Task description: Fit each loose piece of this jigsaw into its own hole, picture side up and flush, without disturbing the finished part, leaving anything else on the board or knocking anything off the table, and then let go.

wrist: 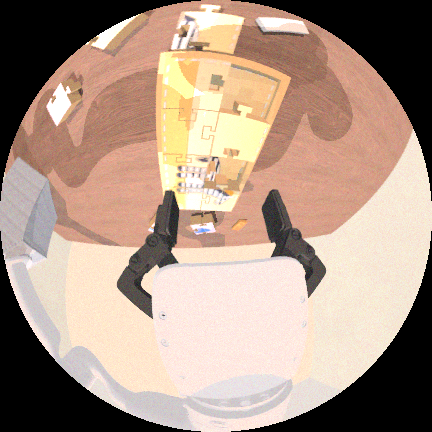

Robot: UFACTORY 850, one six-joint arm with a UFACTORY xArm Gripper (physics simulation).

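Note:
The puzzle board (160, 120) runs lengthwise ahead of my gripper. Its finished part shows yellow pieces and zebra legs. One open hole (252, 90) is at the far right, and a smaller open hole (241, 171) is at the near right. A large loose piece (217, 31) with a zebra patch lies beyond the board's far end. A pale piece (116, 34) lies at the far left, and a white-faced piece (62, 104) at the left. A small blue-and-white piece (203, 228) lies near the board's near end. My gripper (222, 197) is open and empty above that end, its left finger partly hiding another piece.
A white block (282, 25) lies at the far right of the table. A small orange block (240, 224) lies by the near table edge, close to the right finger. A grey box-like object (41, 220) stands at the left. Wood table (320, 190) extends right of the board.

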